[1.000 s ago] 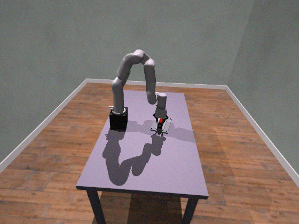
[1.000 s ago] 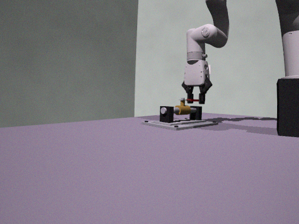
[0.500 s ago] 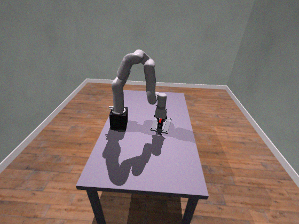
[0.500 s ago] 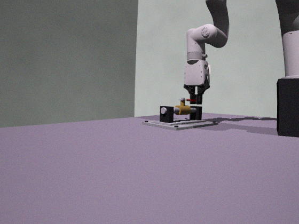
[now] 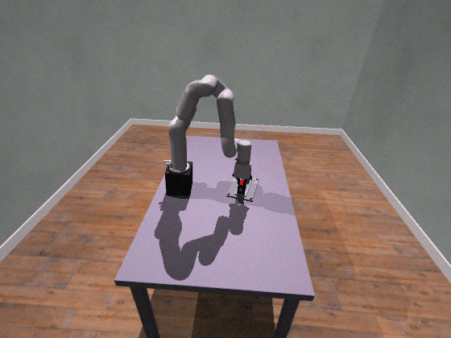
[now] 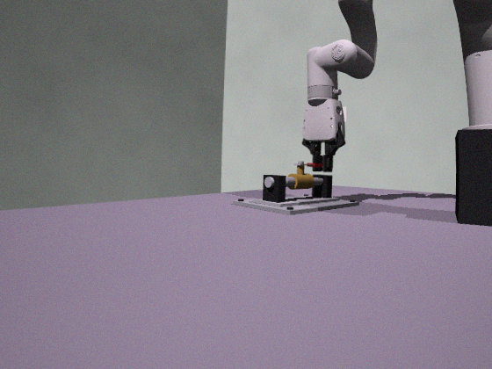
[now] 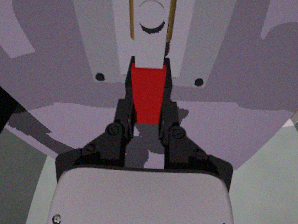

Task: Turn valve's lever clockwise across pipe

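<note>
Now: hand 1 cm short of the red lever and 4 cm to the right of it.
</note>
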